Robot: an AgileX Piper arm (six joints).
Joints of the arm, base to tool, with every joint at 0 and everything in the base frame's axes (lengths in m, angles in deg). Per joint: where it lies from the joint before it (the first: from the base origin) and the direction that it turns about. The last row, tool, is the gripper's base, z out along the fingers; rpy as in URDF.
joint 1: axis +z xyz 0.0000 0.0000 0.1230
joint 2: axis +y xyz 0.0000 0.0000 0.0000
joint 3: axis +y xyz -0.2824 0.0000 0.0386
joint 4: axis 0.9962 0 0.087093 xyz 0.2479 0.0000 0.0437
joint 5: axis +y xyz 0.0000 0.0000 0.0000
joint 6: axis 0.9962 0 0.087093 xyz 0.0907 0.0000 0.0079
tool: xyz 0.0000 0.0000 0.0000 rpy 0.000 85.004 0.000
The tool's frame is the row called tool.
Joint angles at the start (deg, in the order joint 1, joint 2, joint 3, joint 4, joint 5, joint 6):
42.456, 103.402, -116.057, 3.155, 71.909, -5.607
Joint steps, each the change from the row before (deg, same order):
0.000, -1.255, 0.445, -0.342, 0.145, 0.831
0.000, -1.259, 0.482, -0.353, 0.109, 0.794
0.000, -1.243, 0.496, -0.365, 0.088, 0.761
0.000, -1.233, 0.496, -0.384, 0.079, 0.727
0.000, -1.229, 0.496, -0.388, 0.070, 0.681
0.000, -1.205, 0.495, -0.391, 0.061, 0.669
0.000, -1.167, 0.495, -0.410, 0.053, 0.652
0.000, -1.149, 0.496, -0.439, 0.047, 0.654
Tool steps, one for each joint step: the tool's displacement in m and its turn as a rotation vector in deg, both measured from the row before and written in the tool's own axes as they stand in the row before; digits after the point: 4 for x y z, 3 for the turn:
0.0016, 0.0001, -0.0087, 0.371, -0.633, 0.685
0.0017, 0.0000, -0.0085, 0.375, -0.640, 0.652
0.0018, -0.0001, -0.0083, 0.379, -0.636, 0.621
0.0018, -0.0002, -0.0082, 0.391, -0.639, 0.587
0.0019, -0.0003, -0.0081, 0.389, -0.649, 0.545
0.0019, -0.0004, -0.0079, 0.385, -0.639, 0.538
0.0019, -0.0005, -0.0075, 0.397, -0.613, 0.520
0.0019, -0.0006, -0.0073, 0.419, -0.605, 0.519

